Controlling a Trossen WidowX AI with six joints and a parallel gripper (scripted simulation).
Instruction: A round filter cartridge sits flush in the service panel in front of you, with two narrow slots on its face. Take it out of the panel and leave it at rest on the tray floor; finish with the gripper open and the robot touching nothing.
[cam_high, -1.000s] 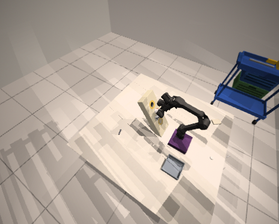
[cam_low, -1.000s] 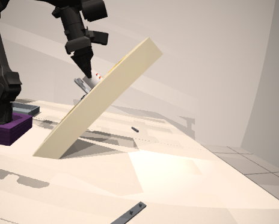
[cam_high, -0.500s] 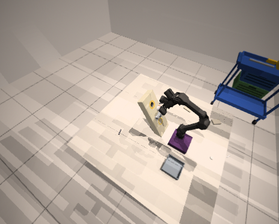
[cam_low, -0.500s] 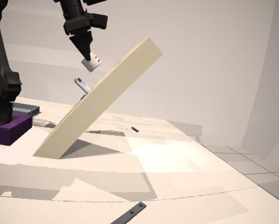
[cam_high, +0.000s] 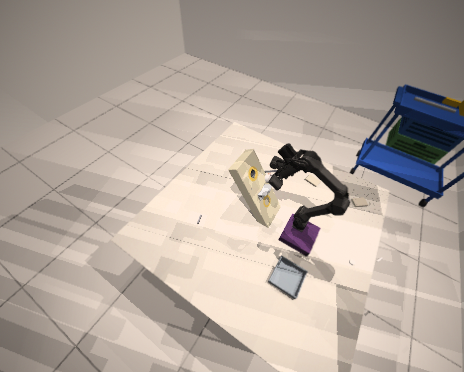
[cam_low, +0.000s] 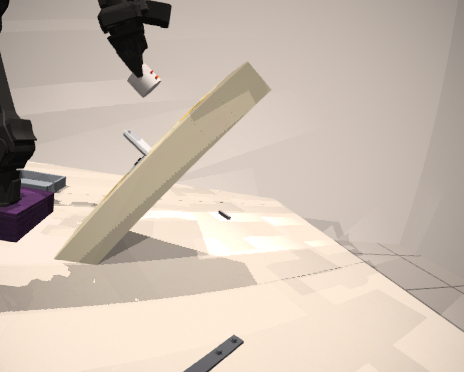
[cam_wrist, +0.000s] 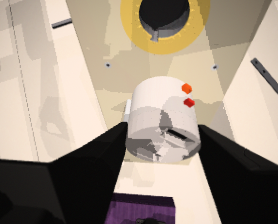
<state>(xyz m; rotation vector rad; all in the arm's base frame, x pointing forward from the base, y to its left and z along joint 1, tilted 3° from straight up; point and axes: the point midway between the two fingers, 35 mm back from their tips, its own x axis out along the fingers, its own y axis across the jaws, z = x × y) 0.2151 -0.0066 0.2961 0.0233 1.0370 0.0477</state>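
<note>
The grey tray lies 31 cm behind my gripper tip, 28 cm to the left of it and 30 cm below it. The rest, counted from my gripper tip: round filter cartridge right at my gripper tip.
</note>
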